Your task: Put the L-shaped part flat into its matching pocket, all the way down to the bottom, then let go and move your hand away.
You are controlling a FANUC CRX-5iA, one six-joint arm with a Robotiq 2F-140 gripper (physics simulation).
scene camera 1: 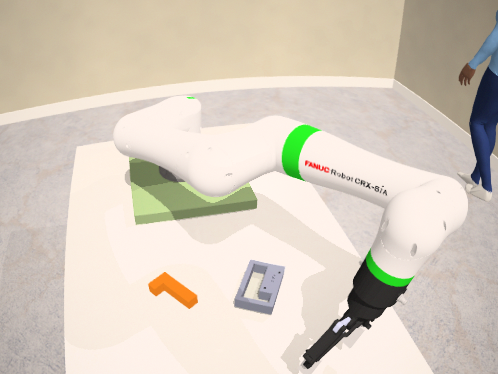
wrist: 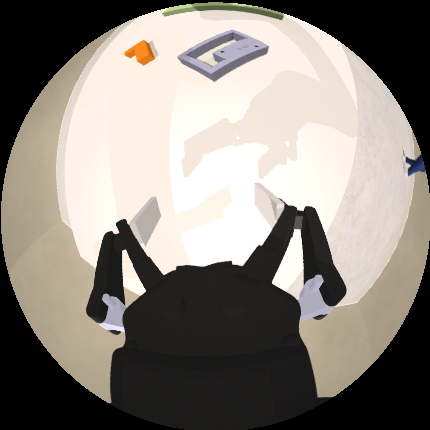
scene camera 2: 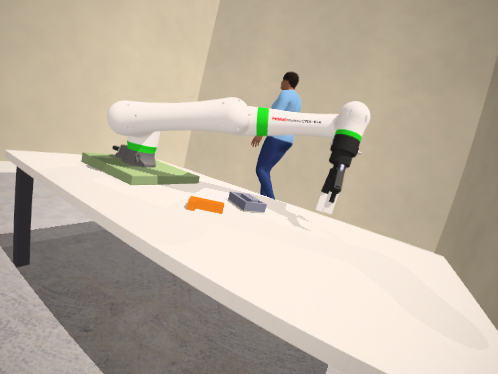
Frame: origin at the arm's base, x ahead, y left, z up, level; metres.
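Seen in the pictures: gripper, fingertip midpoint: (scene camera 1: 325,357) (wrist: 205,198) (scene camera 2: 322,211); arm's base, origin of the base link: (scene camera 2: 138,163).
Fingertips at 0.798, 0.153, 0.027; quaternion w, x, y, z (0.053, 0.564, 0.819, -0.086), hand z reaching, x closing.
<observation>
Offsets run from my fingertips to a thing's top centre, as dx, dy, dz. Level surfaces: height alone.
The orange L-shaped part @(-0.301, -0.263, -0.036) (scene camera 1: 172,290) (scene camera 2: 206,205) (wrist: 143,52) lies flat on the table, to the left of the grey pocket block in scene camera 1 and apart from it. The grey block @(-0.275, -0.050, -0.029) (scene camera 1: 276,278) (scene camera 2: 246,201) (wrist: 245,48) lies on the table with its L-shaped pocket facing up; the pocket is empty and its pale bottom shows. My gripper (scene camera 2: 326,202) (wrist: 205,198) is open with nothing between its fingers. It hangs above the table, well away from both the part and the block. In scene camera 1 its fingertips are at the lower right, partly hard to make out.
The arm's base stands on a green plate (scene camera 1: 195,211) (scene camera 2: 165,178) (wrist: 222,8) at the back of the white table @(dz -0.066) (scene camera 1: 115,330) (scene camera 2: 280,270) (wrist: 140,125). A person (scene camera 1: 484,115) (scene camera 2: 274,155) stands on the floor beyond the table. The arm's shadow falls across the table top.
</observation>
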